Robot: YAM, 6 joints.
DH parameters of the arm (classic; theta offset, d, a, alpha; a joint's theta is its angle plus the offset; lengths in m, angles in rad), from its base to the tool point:
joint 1: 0 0.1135 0.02 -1.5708
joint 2: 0 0 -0.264 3.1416
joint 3: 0.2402 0 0.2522 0
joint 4: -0.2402 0 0.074 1.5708
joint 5: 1.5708 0 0 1.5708
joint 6: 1.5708 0.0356 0 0
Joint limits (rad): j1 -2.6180..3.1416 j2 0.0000..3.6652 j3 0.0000..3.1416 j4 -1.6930..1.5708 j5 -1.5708..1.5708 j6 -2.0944..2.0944
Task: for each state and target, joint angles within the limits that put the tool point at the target. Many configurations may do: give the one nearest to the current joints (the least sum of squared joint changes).
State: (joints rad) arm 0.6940 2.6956 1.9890 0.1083 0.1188 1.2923
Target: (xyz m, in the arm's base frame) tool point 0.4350 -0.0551 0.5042
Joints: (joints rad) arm -0.1096 1.9060 2.1071 0.1136 0.2037 1.2923
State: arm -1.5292 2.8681 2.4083 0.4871 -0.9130 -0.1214
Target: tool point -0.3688 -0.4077 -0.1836
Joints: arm -2.3477 3.4502 2.4976 0.4128 -0.6972 -0.1214
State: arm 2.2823 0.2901 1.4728 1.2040 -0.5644 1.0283
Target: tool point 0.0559 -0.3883 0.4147
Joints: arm 1.7651 0.0683 1.6050 1.2458 -0.6003 1.0283
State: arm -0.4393 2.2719 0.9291 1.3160 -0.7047 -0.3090
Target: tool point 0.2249 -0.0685 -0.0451
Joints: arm -0.3971 2.4841 0.4268 1.2091 -0.7331 -0.3090
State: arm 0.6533 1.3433 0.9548 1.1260 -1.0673 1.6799
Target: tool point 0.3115 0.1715 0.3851
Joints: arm 0.4191 1.6164 1.1846 1.0743 -0.9976 1.6799
